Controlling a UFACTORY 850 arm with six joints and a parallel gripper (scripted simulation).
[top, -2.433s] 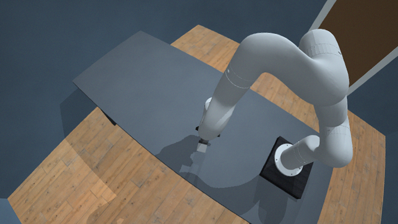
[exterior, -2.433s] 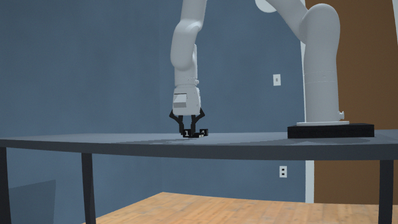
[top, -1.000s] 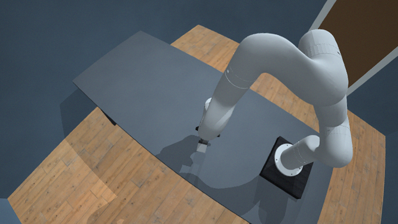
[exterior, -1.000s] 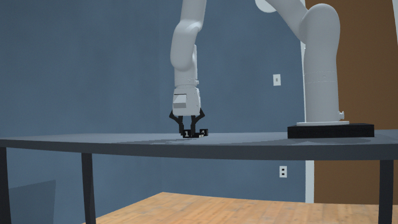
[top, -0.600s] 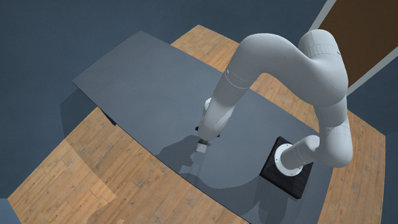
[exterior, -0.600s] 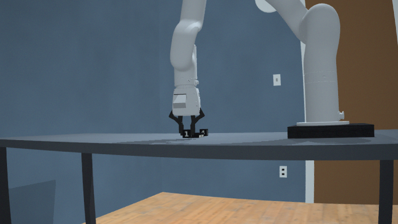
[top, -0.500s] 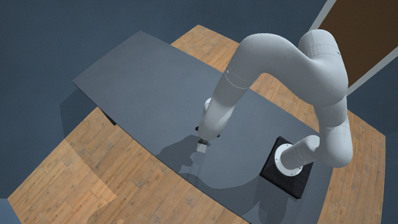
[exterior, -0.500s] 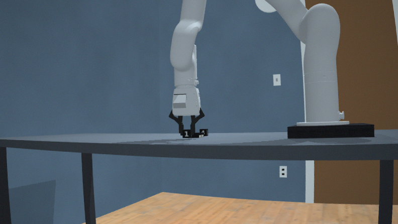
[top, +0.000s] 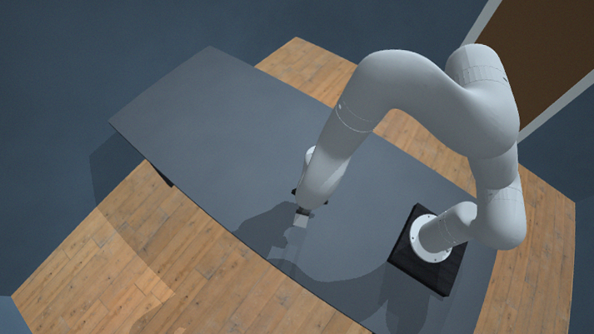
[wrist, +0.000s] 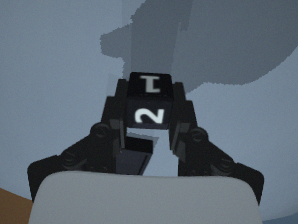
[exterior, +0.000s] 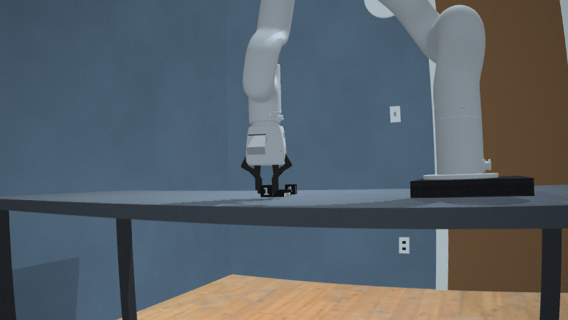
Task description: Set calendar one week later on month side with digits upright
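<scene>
My gripper is now 10 mm above the calendar cube. From my hand the other things lie so: black tray 100 mm to the right, 30 mm ahead, 20 mm below.
</scene>
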